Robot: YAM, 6 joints.
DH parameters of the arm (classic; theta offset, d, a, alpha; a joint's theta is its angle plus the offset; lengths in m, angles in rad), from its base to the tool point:
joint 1: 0 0.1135 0.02 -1.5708
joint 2: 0 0 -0.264 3.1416
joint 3: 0.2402 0 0.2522 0
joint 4: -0.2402 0 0.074 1.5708
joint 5: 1.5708 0 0 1.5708
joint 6: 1.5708 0.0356 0 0
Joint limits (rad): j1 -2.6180..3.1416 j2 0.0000..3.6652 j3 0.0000..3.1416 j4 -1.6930..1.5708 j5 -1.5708..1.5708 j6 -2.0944..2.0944
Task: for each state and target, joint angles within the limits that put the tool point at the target. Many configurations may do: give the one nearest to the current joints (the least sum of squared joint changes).
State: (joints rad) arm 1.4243 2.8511 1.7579 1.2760 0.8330 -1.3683
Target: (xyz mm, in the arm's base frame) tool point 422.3 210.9 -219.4
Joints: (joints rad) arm 0.5151 3.3988 2.0075 1.0284 0.7596 -1.3683
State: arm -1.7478 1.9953 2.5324 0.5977 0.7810 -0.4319
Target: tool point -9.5 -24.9 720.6
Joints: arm -1.4325 1.6278 2.8026 0.8900 0.3691 -0.4319
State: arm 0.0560 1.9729 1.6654 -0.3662 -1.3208 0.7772
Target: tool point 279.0 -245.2 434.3
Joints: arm -0.8140 1.6899 1.7770 -0.3615 -1.3227 0.7772
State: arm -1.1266 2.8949 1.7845 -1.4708 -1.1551 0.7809
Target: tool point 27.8 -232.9 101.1
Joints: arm -1.5809 2.1859 1.0106 -1.6930 -1.0106 0.7809
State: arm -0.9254 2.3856 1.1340 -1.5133 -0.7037 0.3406
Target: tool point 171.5 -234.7 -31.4
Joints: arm -1.0187 2.6496 1.3564 -1.3263 -0.7002 0.3406
